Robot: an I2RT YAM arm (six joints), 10 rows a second.
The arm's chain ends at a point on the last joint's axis. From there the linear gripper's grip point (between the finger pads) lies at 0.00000 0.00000 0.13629 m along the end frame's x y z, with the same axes.
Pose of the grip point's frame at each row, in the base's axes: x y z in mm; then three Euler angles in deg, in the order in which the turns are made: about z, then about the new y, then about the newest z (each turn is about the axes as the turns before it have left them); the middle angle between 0 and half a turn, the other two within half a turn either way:
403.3 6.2 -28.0 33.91 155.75 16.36
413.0 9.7 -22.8 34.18 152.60 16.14
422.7 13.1 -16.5 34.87 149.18 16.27
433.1 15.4 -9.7 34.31 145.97 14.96
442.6 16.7 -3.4 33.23 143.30 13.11
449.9 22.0 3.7 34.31 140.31 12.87
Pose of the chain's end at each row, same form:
356.8 -25.0 96.3 33.91 155.75 16.36
361.1 -25.5 98.2 34.18 152.60 16.14
365.4 -26.8 100.5 34.87 149.18 16.27
370.1 -27.6 103.2 34.31 145.97 14.96
374.5 -27.9 105.9 33.23 143.30 13.11
378.0 -27.1 108.6 34.31 140.31 12.87

